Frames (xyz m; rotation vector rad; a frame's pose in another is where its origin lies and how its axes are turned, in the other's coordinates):
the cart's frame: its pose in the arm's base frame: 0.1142 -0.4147 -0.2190 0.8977 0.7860 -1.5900
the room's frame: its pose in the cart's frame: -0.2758 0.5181 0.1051 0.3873 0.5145 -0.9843
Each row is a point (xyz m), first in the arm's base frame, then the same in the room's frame.
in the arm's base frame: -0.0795 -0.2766 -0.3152
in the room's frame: 0.7816 -0.1140 0.2630
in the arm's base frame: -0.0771 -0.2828 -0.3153
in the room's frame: 0.7776 -0.1094 0.2658
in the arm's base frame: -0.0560 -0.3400 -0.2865
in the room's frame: 0.7223 -0.0895 0.2987
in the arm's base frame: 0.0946 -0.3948 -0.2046
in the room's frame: 0.5501 -0.0602 0.2551
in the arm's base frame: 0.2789 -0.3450 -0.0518
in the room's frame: 0.3521 -0.1297 0.1297
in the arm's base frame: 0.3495 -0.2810 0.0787
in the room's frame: 0.2472 -0.2343 0.0651
